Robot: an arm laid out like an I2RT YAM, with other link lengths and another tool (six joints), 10 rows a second.
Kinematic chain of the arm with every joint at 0, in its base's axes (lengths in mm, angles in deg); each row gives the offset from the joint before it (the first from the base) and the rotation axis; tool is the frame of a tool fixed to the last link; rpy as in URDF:
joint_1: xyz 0 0 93.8 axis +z
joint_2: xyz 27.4 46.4 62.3 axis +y
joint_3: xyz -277.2 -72.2 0 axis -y
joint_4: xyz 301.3 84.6 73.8 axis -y
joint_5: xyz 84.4 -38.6 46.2 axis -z
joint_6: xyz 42 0 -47.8 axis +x
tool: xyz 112 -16 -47 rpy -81.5 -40.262 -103.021
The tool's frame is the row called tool.
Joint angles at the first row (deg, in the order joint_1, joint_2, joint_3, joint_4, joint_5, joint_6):
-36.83 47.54 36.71 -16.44 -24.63 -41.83
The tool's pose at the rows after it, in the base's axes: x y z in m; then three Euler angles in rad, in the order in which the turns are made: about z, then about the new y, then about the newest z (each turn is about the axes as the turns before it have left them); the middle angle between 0 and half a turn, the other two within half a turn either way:
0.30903, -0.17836, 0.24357, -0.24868, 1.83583, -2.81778
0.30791, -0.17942, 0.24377, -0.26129, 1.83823, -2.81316
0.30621, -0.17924, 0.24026, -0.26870, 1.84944, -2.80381
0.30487, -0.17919, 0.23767, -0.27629, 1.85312, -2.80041
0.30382, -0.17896, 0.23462, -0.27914, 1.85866, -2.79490
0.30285, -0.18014, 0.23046, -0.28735, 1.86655, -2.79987
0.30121, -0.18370, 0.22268, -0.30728, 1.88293, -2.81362
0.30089, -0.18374, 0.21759, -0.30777, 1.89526, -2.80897
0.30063, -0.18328, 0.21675, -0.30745, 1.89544, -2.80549
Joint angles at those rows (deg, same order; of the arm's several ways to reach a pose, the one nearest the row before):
-36.82 47.55 36.88 -16.27 -23.52 -40.73
-36.83 47.50 36.98 -16.41 -22.90 -40.17
-36.83 47.50 36.78 -16.80 -22.51 -39.65
-36.78 47.29 36.35 -16.72 -22.08 -39.29
-36.83 47.22 35.99 -16.73 -21.98 -39.02
-36.81 47.37 35.53 -16.52 -21.43 -39.21
-36.83 47.95 34.83 -16.03 -20.15 -39.71
-36.82 48.39 34.54 -16.03 -20.05 -39.65
-36.82 48.30 34.37 -15.97 -20.10 -39.46

